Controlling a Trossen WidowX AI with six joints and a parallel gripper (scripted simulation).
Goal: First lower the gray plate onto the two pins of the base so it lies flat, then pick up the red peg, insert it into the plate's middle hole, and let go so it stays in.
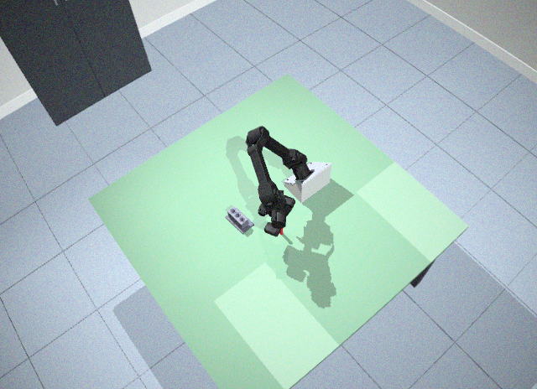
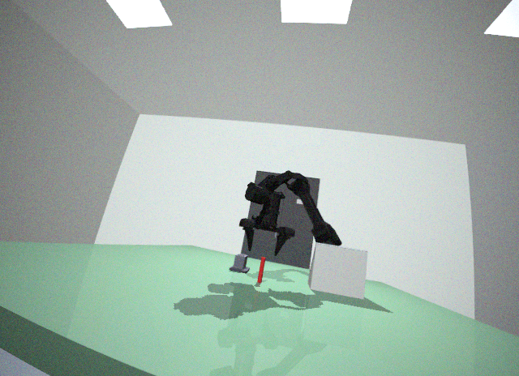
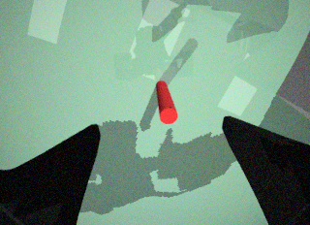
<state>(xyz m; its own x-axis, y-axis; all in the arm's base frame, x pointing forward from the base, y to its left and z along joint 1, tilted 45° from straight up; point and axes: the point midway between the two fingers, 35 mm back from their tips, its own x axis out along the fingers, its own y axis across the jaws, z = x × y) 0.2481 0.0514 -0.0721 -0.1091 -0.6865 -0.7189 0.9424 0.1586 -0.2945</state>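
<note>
The red peg is 1 cm behind my gripper tip and 5 cm below it. Also, from my gripper tip: gray plate: 8 cm ahead, 19 cm to the right, 5 cm below.
</note>
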